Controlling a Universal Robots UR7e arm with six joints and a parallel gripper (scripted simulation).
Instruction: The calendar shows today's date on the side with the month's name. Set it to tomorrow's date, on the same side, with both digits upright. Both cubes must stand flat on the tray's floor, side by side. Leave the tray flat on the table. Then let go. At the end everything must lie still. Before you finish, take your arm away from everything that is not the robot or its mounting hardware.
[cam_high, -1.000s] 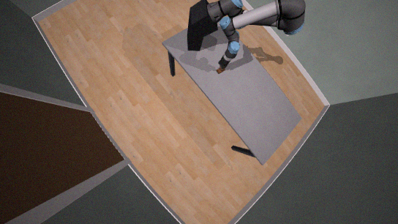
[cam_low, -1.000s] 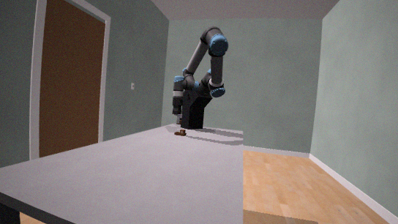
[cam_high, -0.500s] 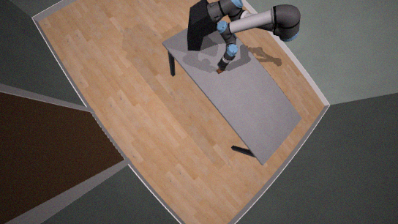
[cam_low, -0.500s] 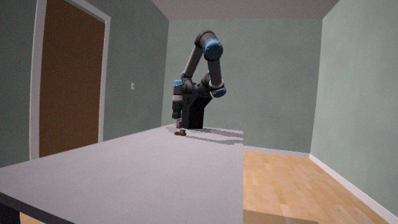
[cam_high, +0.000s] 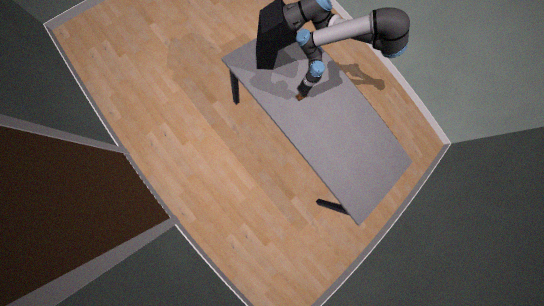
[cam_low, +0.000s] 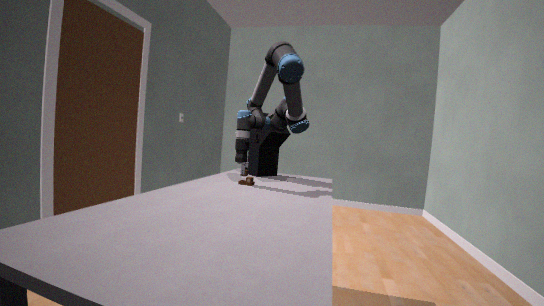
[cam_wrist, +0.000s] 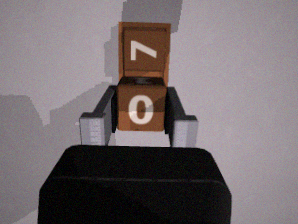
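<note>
My hand is 1 cm above the brown wooden cube. From my hand the other things lie so: calendar tray (6 cm below, 2 cm to the left).
</note>
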